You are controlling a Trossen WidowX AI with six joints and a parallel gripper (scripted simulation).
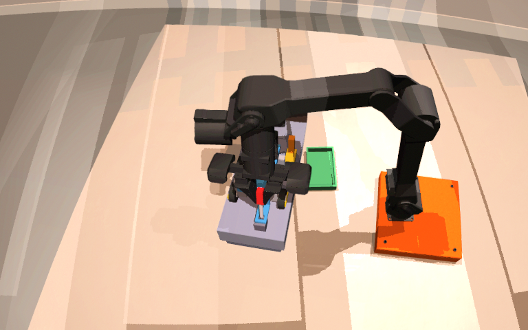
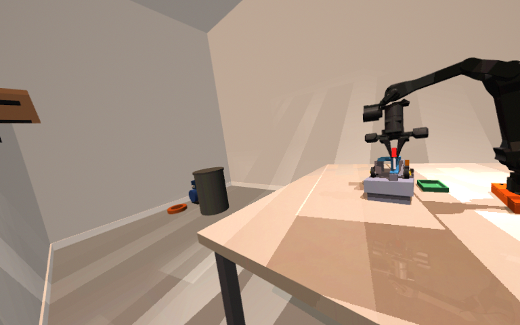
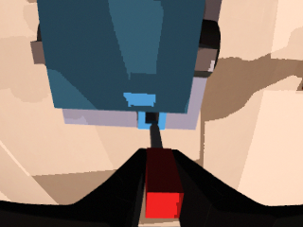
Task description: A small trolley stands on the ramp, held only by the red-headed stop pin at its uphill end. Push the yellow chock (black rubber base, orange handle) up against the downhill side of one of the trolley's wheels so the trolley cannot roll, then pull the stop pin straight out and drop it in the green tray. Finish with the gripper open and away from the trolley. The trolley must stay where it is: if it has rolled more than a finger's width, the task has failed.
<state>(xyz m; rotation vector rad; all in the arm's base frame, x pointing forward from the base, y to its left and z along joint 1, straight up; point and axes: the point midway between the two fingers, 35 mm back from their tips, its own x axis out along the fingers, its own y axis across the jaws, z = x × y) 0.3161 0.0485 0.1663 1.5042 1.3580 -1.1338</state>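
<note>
Right now my gripper tip is 130 mm past the green tray, 180 mm to the left of it and 170 mm above it. The rest, counted from my gripper tip: grey ramp (10 mm ahead, 90 mm to the right, 120 mm below); blue-topped trolley (10 mm ahead, 90 mm to the right, 60 mm below); red-headed stop pin (right at my gripper tip).
</note>
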